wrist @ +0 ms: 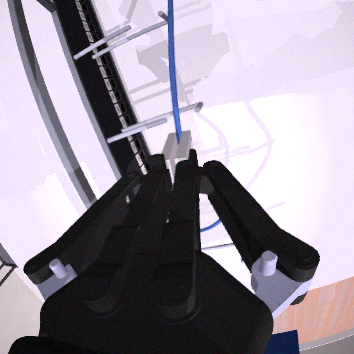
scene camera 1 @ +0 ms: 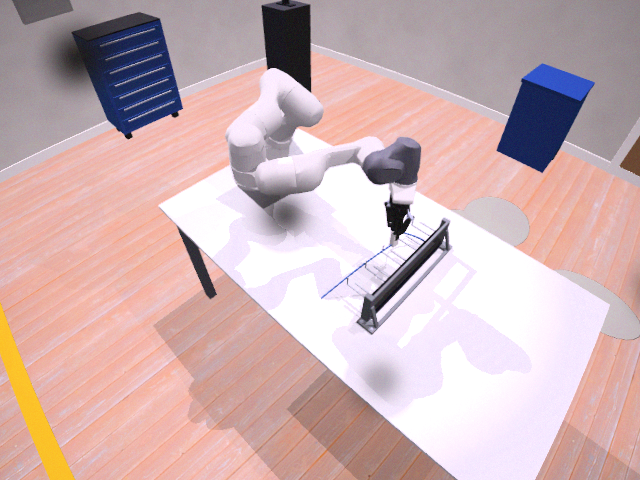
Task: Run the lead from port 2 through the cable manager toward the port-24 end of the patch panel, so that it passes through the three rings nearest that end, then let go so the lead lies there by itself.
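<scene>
The blue lead (scene camera 1: 379,254) (wrist: 173,75) arcs from the far end of the patch panel (scene camera 1: 408,269) (wrist: 93,85) to my gripper (scene camera 1: 393,241) (wrist: 181,143). The gripper is shut on the lead, with its pale fingertips low beside the panel's ring side. Beyond the fingers the lead runs nearly straight along the outer ends of the wire rings, to a free end at the near left. In the wrist view, it passes close to the tips of one ring (wrist: 162,116) and another ring (wrist: 131,37). Whether it lies inside them cannot be told. The fingers hide part of the lead.
The panel stands on a grey metal frame on the white table (scene camera 1: 516,403). The arm's base stands at the table's back left. A blue drawer cabinet (scene camera 1: 136,77), a black pillar (scene camera 1: 287,46) and a blue cabinet (scene camera 1: 542,118) stand on the floor beyond the table.
</scene>
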